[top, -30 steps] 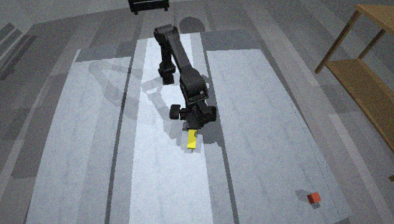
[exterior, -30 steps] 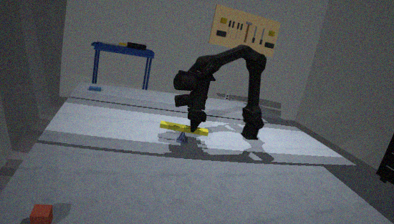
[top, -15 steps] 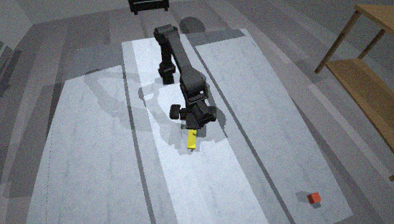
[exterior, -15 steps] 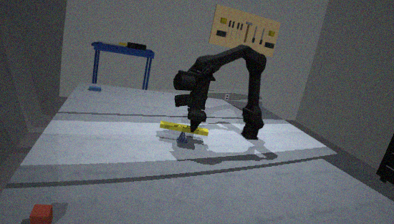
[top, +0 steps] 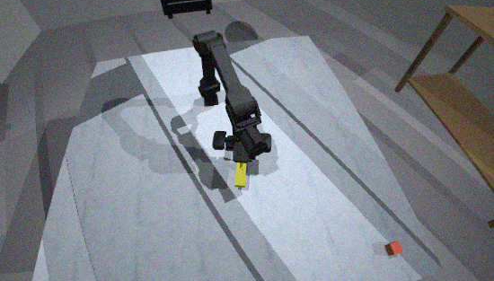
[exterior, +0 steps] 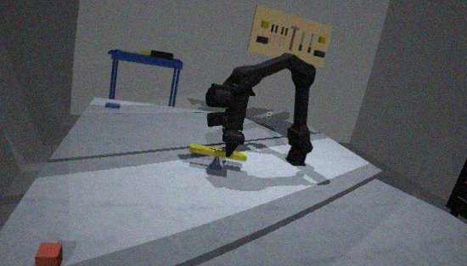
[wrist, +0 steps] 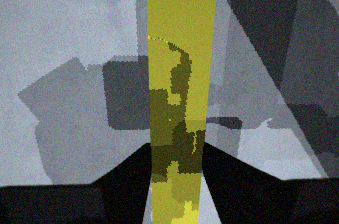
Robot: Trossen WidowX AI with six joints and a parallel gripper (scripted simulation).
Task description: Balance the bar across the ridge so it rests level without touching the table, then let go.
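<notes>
Right now the yellow bar is 30 mm ahead of my gripper tip and 10 mm to the right of it. From my gripper tip the other things lie so: blue block (590 mm to the right, 420 mm ahead, 40 mm below); then red cube (420 mm ahead, 410 mm to the left, 30 mm below).
</notes>
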